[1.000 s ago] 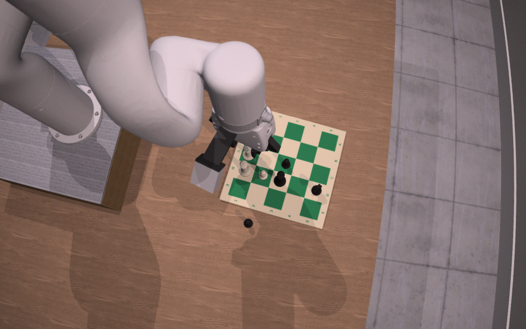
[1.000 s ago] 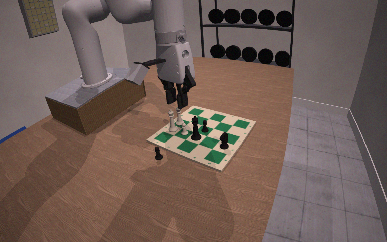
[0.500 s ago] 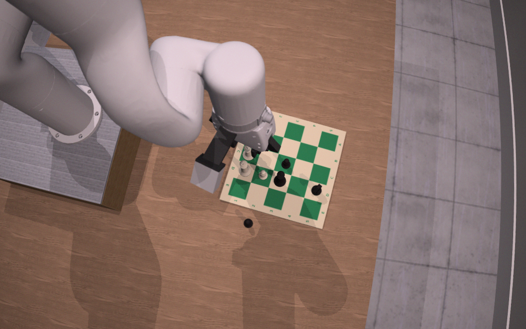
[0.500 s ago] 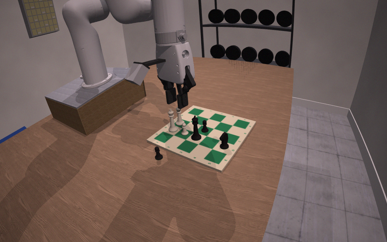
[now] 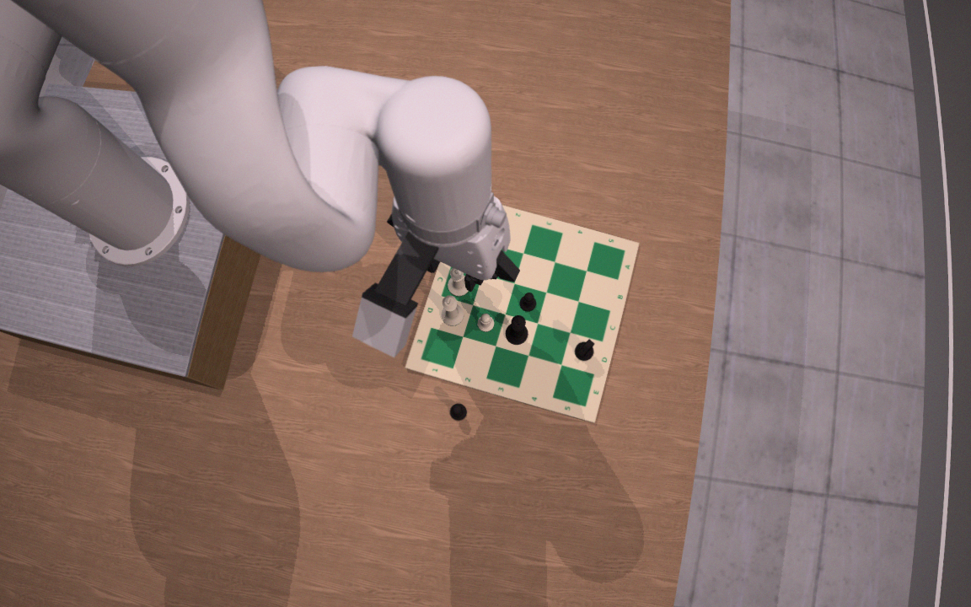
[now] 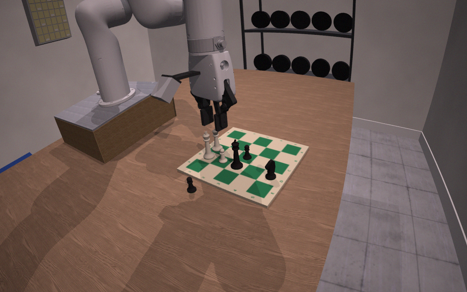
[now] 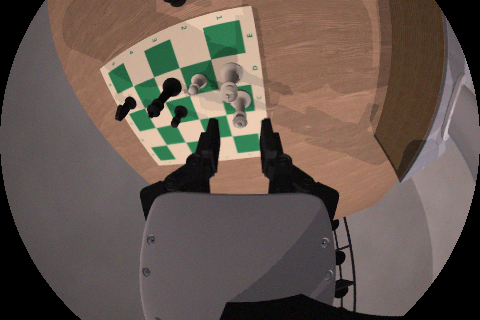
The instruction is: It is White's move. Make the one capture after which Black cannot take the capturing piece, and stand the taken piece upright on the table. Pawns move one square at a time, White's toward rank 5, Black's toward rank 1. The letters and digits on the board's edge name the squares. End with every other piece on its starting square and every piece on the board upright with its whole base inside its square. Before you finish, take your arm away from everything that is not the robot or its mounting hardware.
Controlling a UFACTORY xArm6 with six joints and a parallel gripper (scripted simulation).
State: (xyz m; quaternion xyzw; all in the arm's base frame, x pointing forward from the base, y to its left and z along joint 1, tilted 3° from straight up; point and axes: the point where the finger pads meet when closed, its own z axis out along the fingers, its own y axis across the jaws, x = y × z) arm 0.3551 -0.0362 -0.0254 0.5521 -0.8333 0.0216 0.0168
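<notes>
My hand is 5 cm above the white king and 4 cm to the left of it. Round my hand: white pawn 7 cm below, 4 cm to the right, 3 cm ahead; cream chessboard 8 cm below, 8 cm ahead, 2 cm to the right; tall black piece 7 cm ahead, 5 cm to the right, 5 cm below.
</notes>
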